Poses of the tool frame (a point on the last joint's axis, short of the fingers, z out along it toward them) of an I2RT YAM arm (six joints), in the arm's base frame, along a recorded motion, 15 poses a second.
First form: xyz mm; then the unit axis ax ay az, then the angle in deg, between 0 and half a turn.
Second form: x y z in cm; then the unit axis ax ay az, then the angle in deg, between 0 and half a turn. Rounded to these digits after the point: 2 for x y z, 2 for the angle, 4 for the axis.
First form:
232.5 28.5 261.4 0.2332 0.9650 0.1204 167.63
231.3 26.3 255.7 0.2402 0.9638 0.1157 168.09
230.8 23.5 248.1 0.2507 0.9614 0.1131 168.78
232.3 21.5 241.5 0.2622 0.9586 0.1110 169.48
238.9 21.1 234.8 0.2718 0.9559 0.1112 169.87
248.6 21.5 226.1 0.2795 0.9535 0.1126 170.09
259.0 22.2 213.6 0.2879 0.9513 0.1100 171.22
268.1 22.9 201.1 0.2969 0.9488 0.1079 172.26
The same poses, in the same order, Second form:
23.25 2.85 26.14 0.2332 0.9650 0.1204 167.63
23.13 2.63 25.57 0.2402 0.9638 0.1157 168.09
23.08 2.35 24.81 0.2507 0.9614 0.1131 168.78
23.23 2.15 24.15 0.2622 0.9586 0.1110 169.48
23.89 2.11 23.48 0.2718 0.9559 0.1112 169.87
24.86 2.15 22.61 0.2795 0.9535 0.1126 170.09
25.90 2.22 21.36 0.2879 0.9513 0.1100 171.22
26.81 2.29 20.11 0.2969 0.9488 0.1079 172.26

